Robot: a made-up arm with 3 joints. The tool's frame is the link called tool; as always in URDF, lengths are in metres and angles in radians.
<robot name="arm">
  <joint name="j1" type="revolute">
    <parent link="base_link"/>
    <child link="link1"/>
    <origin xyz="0.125 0.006 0.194" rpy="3.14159 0 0"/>
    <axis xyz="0 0 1"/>
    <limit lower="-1.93" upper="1.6" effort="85" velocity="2.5"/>
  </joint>
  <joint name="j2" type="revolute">
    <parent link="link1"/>
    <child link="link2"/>
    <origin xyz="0.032 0.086 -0.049" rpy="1.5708 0 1.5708"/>
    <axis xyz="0 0 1"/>
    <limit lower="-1.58" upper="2.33" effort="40" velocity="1.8"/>
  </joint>
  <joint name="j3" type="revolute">
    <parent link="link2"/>
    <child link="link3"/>
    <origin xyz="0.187 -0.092 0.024" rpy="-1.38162 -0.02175 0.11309"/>
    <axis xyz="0 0 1"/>
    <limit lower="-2.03" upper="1.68" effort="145" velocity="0.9"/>
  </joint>
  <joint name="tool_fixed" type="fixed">
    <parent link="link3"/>
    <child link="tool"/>
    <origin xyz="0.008 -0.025 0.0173" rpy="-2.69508 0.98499 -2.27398"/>
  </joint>
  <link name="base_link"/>
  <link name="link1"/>
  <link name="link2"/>
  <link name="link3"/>
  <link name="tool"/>
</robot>
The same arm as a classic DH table. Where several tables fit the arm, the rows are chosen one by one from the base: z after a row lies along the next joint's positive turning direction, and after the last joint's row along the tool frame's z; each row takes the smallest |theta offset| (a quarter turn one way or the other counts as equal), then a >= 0, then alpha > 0; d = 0 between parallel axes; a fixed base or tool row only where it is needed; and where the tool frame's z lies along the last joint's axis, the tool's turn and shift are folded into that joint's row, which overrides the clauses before.
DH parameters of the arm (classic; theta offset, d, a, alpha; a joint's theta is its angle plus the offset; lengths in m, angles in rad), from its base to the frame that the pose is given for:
base (fixed): 0.0480 0.0000 0.1251 3.1416
j1: -1.5228 -0.2430 -0.0860 -1.5708
j2: 0.1173 0.0777 -0.1750 1.3817
j3: -1.2468 -0.0986 -0.0262 2.0929
tool (fixed): -1.8498 -0.0011 0.0000 0.0000
Joint limits (rad, base to tool): -1.9300..1.6000 -1.5800..2.3300 -2.0300..1.6800

